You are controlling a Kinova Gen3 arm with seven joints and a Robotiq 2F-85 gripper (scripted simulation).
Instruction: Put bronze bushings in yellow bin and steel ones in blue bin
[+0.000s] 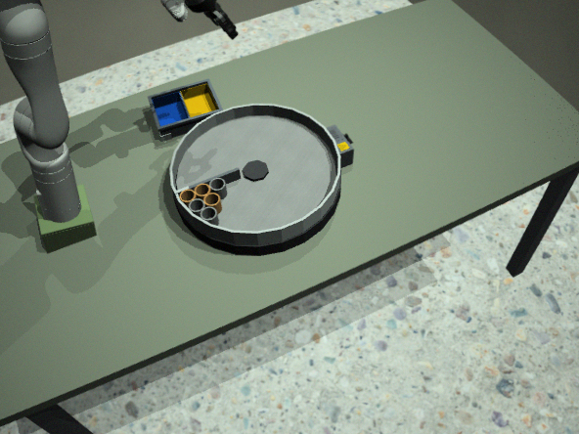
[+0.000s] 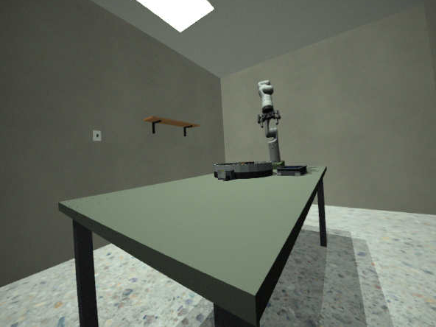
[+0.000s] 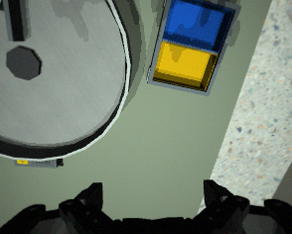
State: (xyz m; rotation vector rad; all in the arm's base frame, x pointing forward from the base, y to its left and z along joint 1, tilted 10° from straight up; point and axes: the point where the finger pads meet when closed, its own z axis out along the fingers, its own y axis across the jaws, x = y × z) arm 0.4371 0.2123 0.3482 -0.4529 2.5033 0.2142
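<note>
Now: the turntable 24 cm to the right of my hand and 28 cm below it.
</note>
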